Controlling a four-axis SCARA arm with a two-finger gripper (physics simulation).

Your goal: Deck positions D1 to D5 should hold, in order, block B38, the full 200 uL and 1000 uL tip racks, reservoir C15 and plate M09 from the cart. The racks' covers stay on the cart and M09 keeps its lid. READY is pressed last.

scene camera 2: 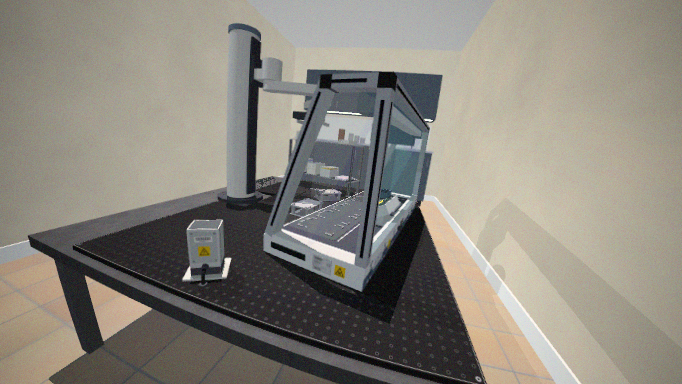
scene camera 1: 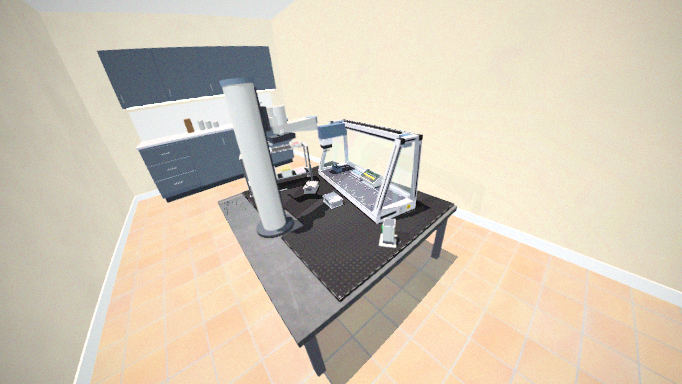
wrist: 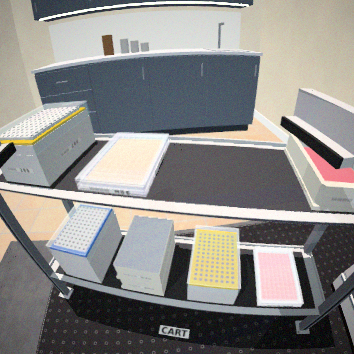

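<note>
In the wrist view, my gripper [wrist: 146,111] is open and empty, its fingers at the left and right edges above the cart [wrist: 200,206]. The top shelf holds a yellow-rimmed 200 tip rack [wrist: 50,145] under a clear cover, a lidded plate [wrist: 125,160] whose label looks like M06, and a reservoir [wrist: 332,172] with red content, partly behind the right finger. Below stand a blue-rimmed rack [wrist: 85,240], a grey box [wrist: 145,255], a yellow rack [wrist: 215,265] and a pink plate [wrist: 277,277]; their labels are unreadable. The deck [scene camera 1: 345,182] [scene camera 2: 325,220] shows no labware on its front positions.
Two pale flat items [scene camera 1: 311,187] [scene camera 1: 333,200] lie between the arm column [scene camera 1: 250,160] [scene camera 2: 241,120] and the framed deck. A blue head [scene camera 1: 331,131] hangs at the frame's far end. A tilted panel [scene camera 1: 371,175] stands behind the deck. A small box [scene camera 1: 389,231] [scene camera 2: 205,245] stands near the table edge.
</note>
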